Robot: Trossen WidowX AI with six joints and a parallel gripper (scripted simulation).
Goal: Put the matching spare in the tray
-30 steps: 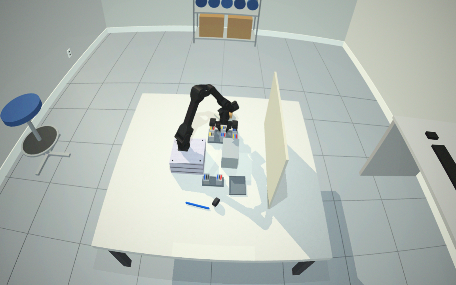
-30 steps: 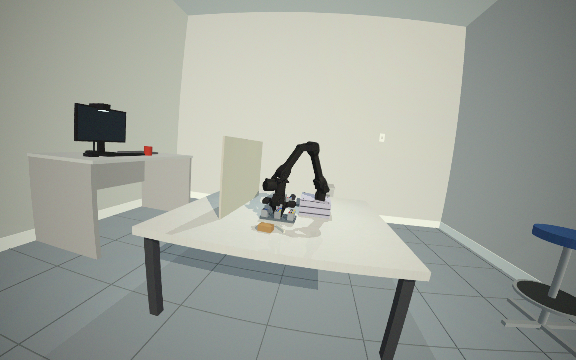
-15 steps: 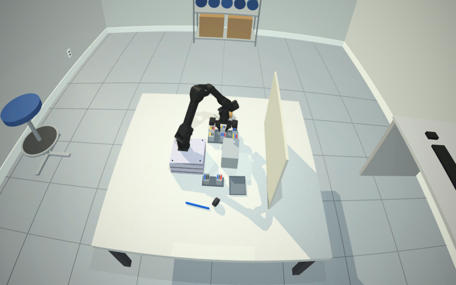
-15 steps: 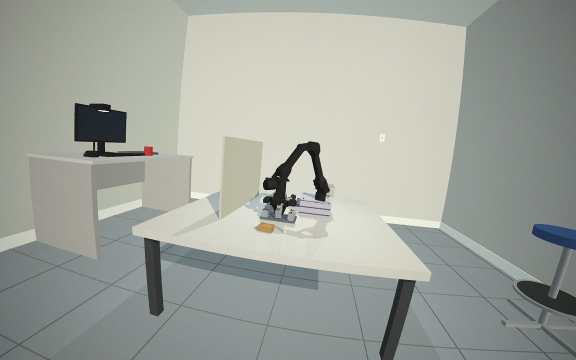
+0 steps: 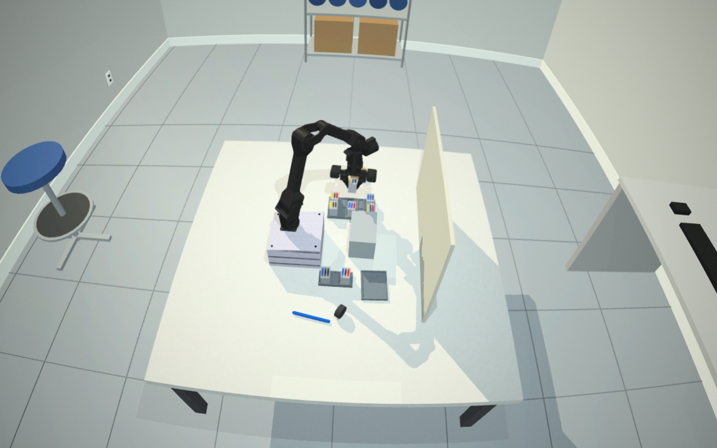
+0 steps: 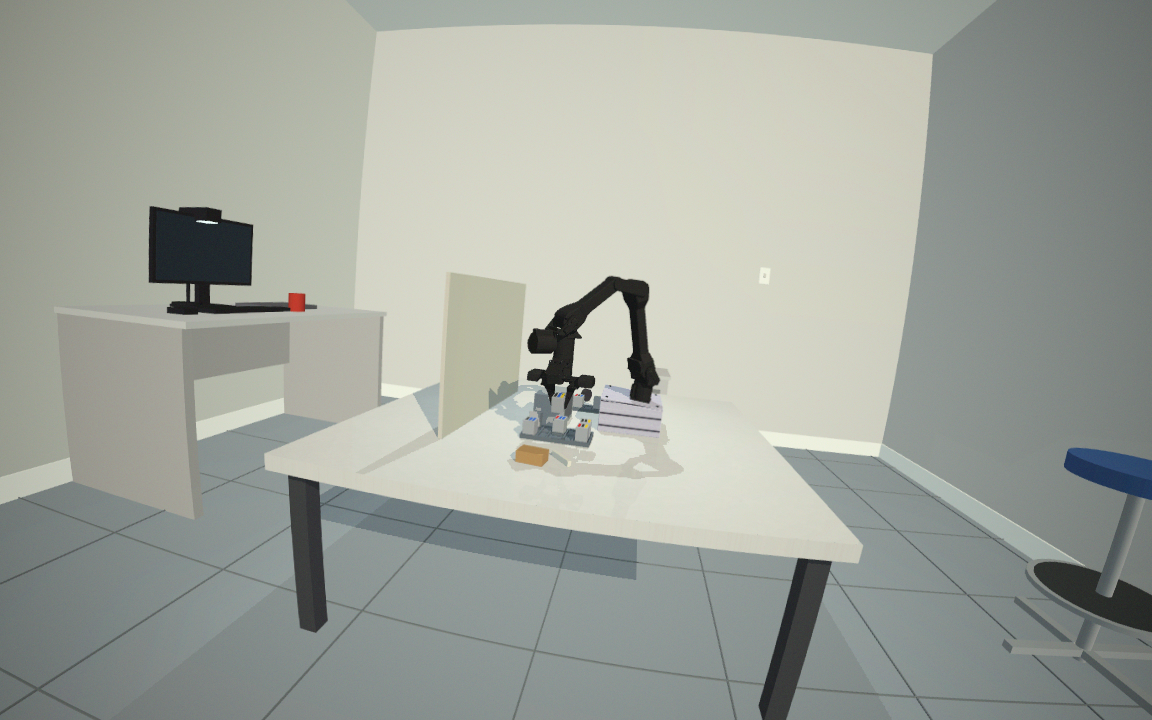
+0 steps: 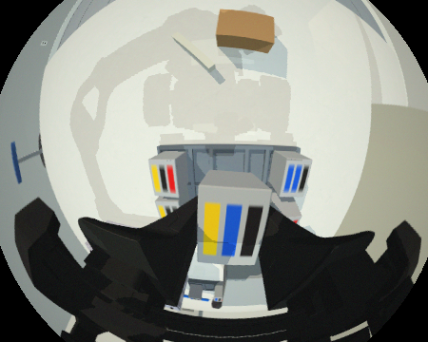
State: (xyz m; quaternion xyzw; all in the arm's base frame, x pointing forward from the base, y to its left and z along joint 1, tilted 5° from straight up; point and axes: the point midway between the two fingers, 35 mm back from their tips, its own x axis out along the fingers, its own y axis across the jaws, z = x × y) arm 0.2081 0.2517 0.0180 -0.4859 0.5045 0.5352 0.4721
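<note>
My gripper tip is 15 cm short of the dark grey tray, 40 cm to the left of it and 9 cm above it. Round my gripper tip: spare 3 cm above; brown block 19 cm to the left, 8 cm below; grey mounted unit 7 cm ahead, 19 cm to the right, 5 cm below.
</note>
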